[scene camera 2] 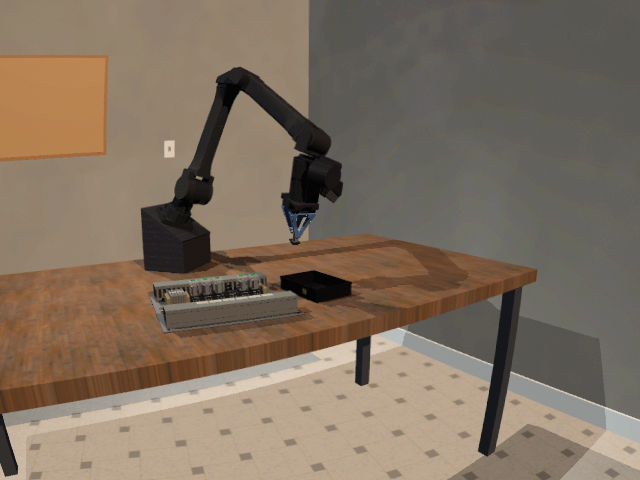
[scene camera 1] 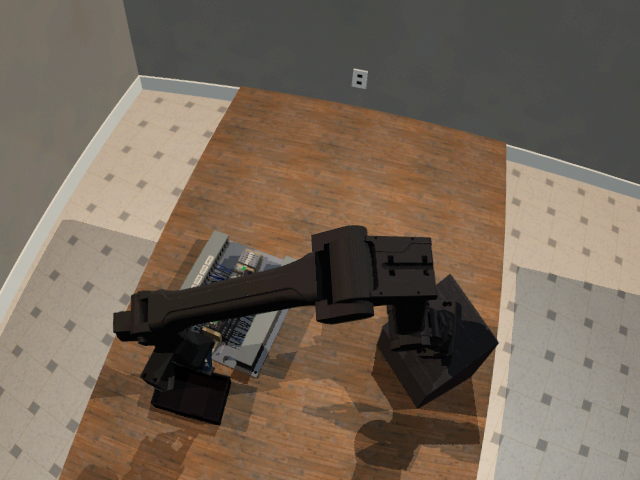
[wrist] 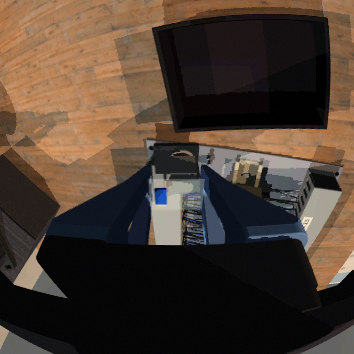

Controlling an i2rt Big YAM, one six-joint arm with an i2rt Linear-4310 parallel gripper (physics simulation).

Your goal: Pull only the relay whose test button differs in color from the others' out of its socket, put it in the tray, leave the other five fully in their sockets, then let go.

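Frame: origin at the arm's base, x right, y back, z down, level; centimetres.
Where they show: gripper, fingertip midpoint: (scene camera 2: 295, 235) (scene camera 1: 204, 366) (wrist: 175, 173); arm's base, origin of the base link: (scene camera 2: 173, 220) (scene camera 1: 436, 328).
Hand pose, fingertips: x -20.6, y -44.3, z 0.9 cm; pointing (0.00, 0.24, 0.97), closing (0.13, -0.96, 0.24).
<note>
Each offset is from my fingertips to the top centre of the thing. Level surfaces: height alone.
My gripper (scene camera 1: 207, 363) (scene camera 2: 295, 236) (wrist: 175, 173) points down, shut on the relay with the blue test button {dz -2.1, dx +0.0, dy +0.1 cm} (scene camera 2: 294, 241) (wrist: 175, 186). The relay has a clear housing and a dark base, and hangs well above the table, near the side of the tray that faces the panel. The black tray {dz +11.1, dx -3.2, dy -4.5 cm} (scene camera 1: 199, 396) (scene camera 2: 331, 293) (wrist: 225, 65) lies just beyond the relay in the wrist view, and its visible inside looks empty. Relays with green buttons {dz +7.7, dx +23.1, dy -2.9 cm} (scene camera 2: 217, 281) stand in the socket row on the panel. The arm hides much of that row in scene camera 1.
The panel has grey wire ducts {dz +10.4, dx +24.2, dy -13.0 cm} (scene camera 1: 263, 330) (scene camera 2: 227, 311) (wrist: 320, 210) along both long sides. A beige end block (wrist: 247, 172) sits at the row's end near the tray. The arm's black base (scene camera 1: 439, 351) (scene camera 2: 173, 248) stands on the wooden table {dz +14.7 cm} (scene camera 1: 320, 180) (scene camera 2: 77, 320).
</note>
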